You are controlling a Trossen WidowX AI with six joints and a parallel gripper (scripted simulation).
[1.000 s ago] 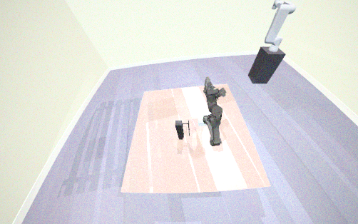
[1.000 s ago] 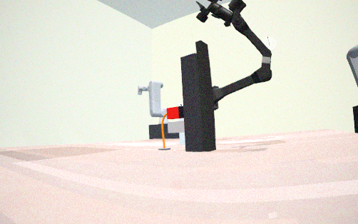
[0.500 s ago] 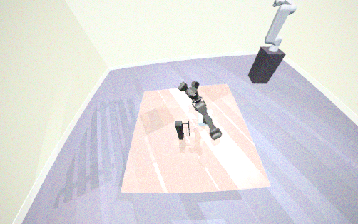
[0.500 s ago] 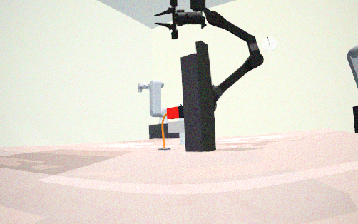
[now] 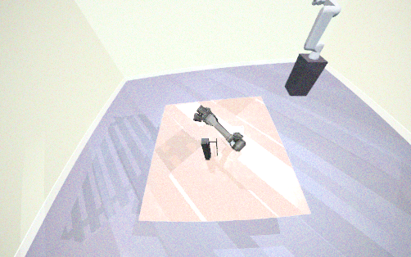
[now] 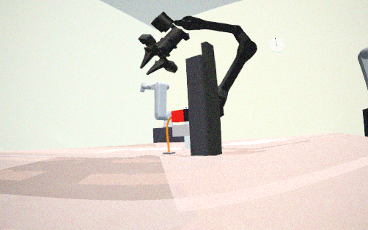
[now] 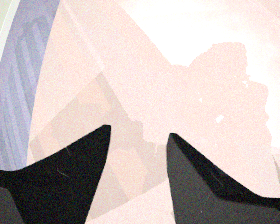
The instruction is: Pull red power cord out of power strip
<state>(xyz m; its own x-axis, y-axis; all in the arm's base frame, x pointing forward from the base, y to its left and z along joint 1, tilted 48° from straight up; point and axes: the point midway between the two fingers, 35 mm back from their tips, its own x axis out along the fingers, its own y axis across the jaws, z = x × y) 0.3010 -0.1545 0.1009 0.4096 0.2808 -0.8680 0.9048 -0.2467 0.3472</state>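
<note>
The red plug is 4 cm behind my gripper tip, 14 cm to the left of it and 16 cm below it.
</note>
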